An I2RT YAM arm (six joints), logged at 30 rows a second.
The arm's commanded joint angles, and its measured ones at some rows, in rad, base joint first. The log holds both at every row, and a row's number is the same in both.
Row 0, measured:
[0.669, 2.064, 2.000, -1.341, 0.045, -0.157]
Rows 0 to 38, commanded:
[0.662, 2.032, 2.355, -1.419, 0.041, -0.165]
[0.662, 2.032, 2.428, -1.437, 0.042, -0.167]
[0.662, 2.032, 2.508, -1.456, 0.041, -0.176]
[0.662, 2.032, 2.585, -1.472, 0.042, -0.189]
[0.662, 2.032, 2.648, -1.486, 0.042, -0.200]
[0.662, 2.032, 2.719, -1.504, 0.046, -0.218]
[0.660, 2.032, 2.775, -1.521, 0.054, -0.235]
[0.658, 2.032, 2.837, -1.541, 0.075, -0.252]
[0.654, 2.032, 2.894, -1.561, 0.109, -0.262]
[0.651, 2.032, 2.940, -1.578, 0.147, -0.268]
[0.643, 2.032, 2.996, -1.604, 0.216, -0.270]
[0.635, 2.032, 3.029, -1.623, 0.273, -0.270]
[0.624, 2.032, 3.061, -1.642, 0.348, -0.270]
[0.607, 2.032, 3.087, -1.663, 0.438, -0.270]
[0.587, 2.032, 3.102, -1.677, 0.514, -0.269]
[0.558, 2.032, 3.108, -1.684, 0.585, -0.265]
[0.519, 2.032, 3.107, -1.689, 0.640, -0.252]
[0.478, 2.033, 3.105, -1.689, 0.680, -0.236]
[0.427, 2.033, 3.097, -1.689, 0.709, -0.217]
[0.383, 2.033, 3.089, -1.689, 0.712, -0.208]
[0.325, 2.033, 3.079, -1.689, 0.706, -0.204]
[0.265, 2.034, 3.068, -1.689, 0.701, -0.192]
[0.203, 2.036, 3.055, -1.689, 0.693, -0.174]
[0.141, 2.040, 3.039, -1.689, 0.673, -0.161]
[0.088, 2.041, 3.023, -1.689, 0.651, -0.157]
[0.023, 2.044, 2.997, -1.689, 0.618, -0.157]
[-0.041, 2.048, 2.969, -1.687, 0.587, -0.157]
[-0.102, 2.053, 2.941, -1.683, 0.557, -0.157]
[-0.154, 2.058, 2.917, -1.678, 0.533, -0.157]
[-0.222, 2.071, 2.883, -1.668, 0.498, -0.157]
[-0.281, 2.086, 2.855, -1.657, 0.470, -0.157]
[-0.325, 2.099, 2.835, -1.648, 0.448, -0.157]
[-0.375, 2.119, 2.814, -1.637, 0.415, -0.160]
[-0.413, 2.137, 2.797, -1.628, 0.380, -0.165]
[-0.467, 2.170, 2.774, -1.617, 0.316, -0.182]
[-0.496, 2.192, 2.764, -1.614, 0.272, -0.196]
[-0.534, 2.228, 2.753, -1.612, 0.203, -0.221]
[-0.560, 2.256, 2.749, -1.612, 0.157, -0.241]
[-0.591, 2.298, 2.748, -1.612, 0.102, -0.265]
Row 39, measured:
[-0.519, 2.209, 2.765, -1.613, 0.327, -0.198]
